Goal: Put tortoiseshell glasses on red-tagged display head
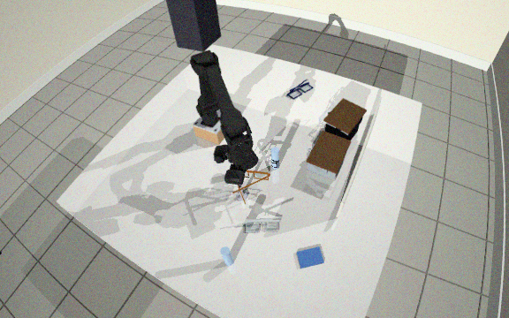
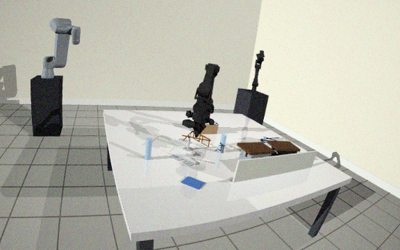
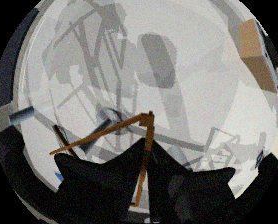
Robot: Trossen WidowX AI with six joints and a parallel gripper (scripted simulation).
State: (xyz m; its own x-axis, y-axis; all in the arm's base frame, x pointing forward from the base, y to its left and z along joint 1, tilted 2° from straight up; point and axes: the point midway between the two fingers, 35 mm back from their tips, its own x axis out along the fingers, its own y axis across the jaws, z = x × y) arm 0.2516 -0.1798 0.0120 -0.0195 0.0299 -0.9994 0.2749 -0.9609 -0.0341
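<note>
My gripper tip is now 5 cm to the left of the grey post, 4 cm above it and 2 cm short of it. From my gripper tip the other things lie so: blue flat square (35 cm ahead, 17 cm to the right, 6 cm below); then low white panel (39 cm ahead, 31 cm to the left).
</note>
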